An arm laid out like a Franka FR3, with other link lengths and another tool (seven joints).
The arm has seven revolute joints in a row. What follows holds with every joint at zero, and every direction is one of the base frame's. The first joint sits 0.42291 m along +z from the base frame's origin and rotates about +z. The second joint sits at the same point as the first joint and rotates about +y. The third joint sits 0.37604 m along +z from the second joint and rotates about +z. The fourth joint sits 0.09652 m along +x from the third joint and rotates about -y. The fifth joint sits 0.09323 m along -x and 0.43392 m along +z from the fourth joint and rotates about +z. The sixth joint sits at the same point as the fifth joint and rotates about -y. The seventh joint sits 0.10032 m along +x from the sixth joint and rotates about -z. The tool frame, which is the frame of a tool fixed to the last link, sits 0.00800 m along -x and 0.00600 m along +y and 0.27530 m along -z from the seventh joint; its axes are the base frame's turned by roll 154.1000, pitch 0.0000 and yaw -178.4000 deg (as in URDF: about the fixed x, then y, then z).
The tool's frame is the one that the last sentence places.
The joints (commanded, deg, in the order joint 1, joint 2, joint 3, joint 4, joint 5, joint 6, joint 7), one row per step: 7.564, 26.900, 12.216, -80.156, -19.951, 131.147, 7.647; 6.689, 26.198, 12.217, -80.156, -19.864, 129.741, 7.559; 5.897, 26.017, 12.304, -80.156, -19.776, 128.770, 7.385; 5.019, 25.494, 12.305, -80.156, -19.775, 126.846, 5.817; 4.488, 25.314, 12.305, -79.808, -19.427, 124.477, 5.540; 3.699, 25.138, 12.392, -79.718, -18.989, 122.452, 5.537; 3.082, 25.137, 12.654, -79.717, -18.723, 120.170, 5.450; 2.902, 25.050, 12.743, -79.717, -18.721, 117.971, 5.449; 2.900, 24.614, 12.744, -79.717, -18.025, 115.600, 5.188; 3.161, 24.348, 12.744, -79.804, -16.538, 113.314, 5.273; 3.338, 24.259, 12.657, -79.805, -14.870, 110.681, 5.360; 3.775, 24.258, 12.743, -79.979, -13.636, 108.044, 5.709; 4.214, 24.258, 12.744, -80.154, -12.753, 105.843, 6.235; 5.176, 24.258, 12.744, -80.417, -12.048, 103.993, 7.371; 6.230, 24.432, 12.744, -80.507, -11.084, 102.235, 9.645; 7.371, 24.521, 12.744, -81.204, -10.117, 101.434, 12.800; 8.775, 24.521, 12.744, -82.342, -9.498, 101.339, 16.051
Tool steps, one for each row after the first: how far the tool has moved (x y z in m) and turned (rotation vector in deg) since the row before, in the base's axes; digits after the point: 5 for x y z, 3 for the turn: -0.00157, -0.01625, 0.00614, -0.423, 0.586, -1.153; -0.00066, -0.01278, -0.00037, -0.305, 0.730, -0.812; -0.00383, -0.01766, 0.00181, -1.319, 1.315, 0.078; -0.00540, -0.01201, -0.00102, -0.505, 1.759, -0.960; -0.00525, -0.01350, -0.00262, -0.200, 1.712, -1.293; -0.00760, -0.00948, -0.00644, -0.412, 2.182, -0.877; -0.00818, -0.00582, -0.00459, -0.661, 1.941, -0.586; -0.01041, -0.00239, -0.00017, -0.152, 1.971, -0.434; -0.01220, 0.00453, -0.00353, 0.680, 2.325, -0.621; -0.01325, 0.00265, -0.00570, 0.718, 2.807, -0.838; -0.01506, 0.00707, -0.00767, 0.361, 2.940, -0.499; -0.01288, 0.00554, -0.00617, 0.120, 2.426, -0.566; -0.01335, 0.01237, -0.00588, 0.031, 2.070, -0.532; -0.01301, 0.01480, -0.00618, 0.276, 1.959, -1.619; -0.01254, 0.01702, -0.00892, 0.309, 1.492, -2.250; -0.01269, 0.01941, -0.01051, 0.000, 1.057, -1.899
